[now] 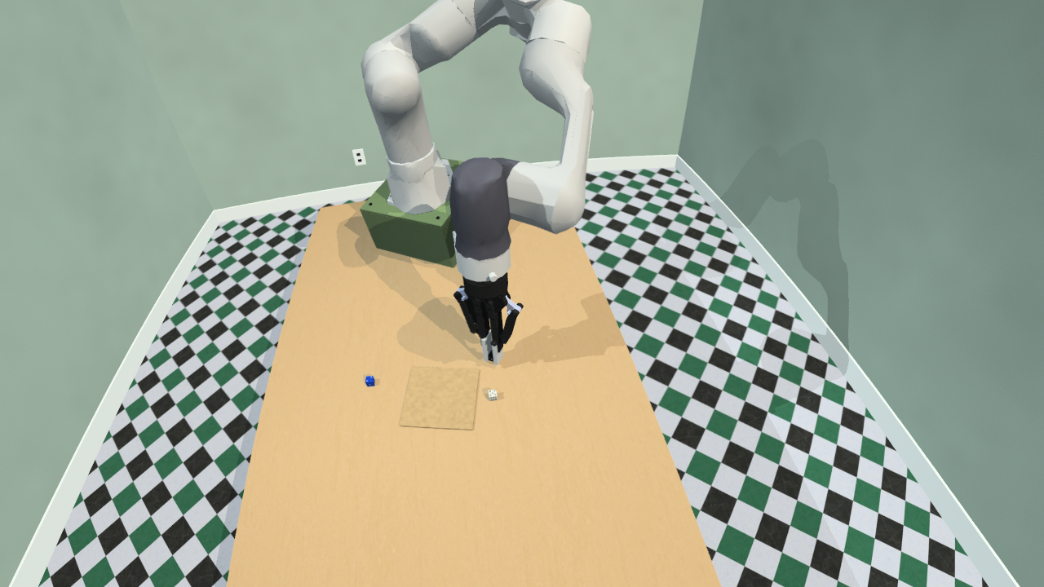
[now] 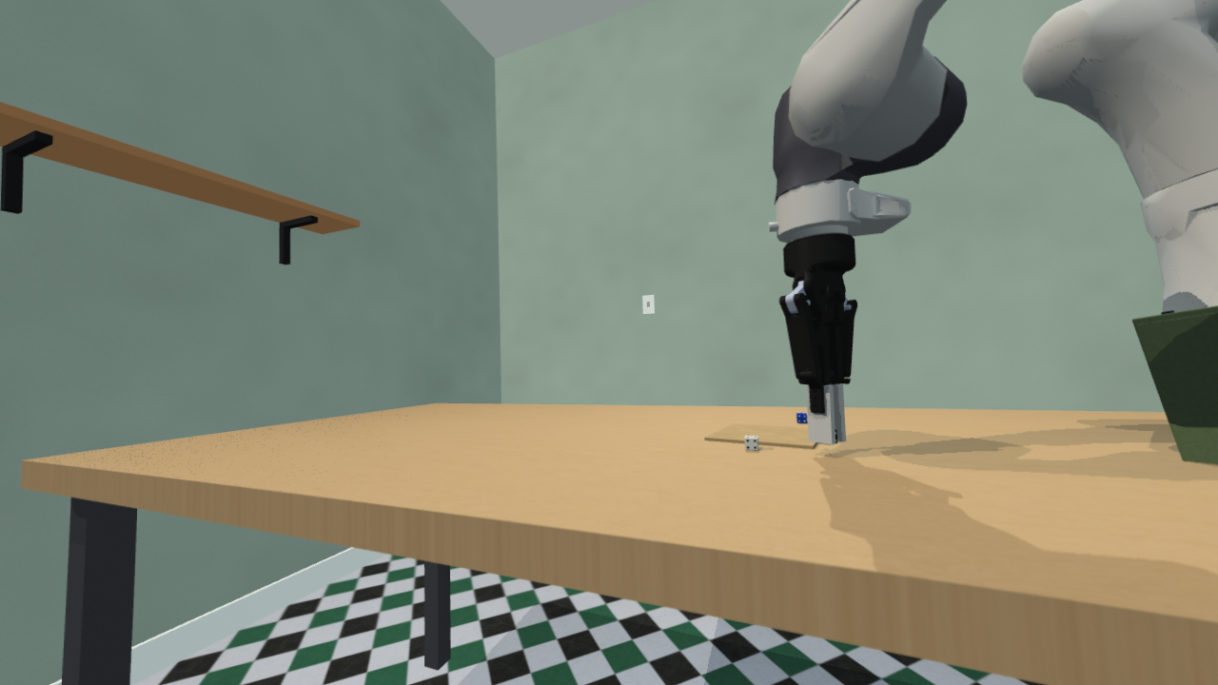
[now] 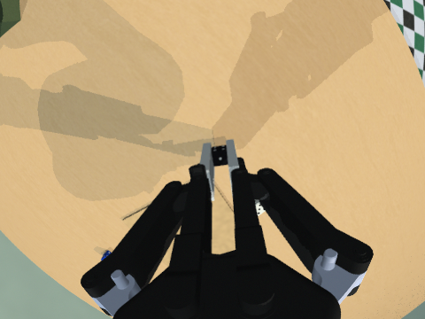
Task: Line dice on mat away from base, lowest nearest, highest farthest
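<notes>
Right now the tan mat is 110 mm to the right of my hand, 70 mm ahead of it and 50 mm below it. From my hand the other things lie so: black die (30 mm below); then blue die (260 mm to the right, 40 mm below, 20 mm ahead); then white die (80 mm ahead, 40 mm below, 10 mm to the right).
</notes>
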